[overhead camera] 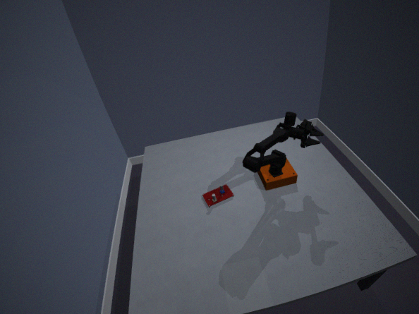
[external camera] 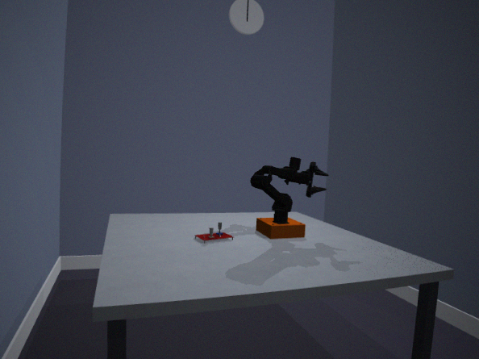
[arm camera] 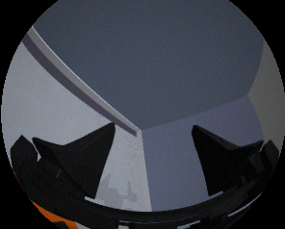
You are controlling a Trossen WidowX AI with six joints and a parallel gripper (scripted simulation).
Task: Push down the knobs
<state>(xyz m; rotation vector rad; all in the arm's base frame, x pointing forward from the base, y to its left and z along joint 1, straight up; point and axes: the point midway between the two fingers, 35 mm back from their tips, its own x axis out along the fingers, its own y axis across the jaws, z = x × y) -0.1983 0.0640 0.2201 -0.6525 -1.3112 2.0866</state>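
Now: the blue potentiometer 55 cm ahead of my gripper tip, 24 cm below it and 13 cm to the right of it.
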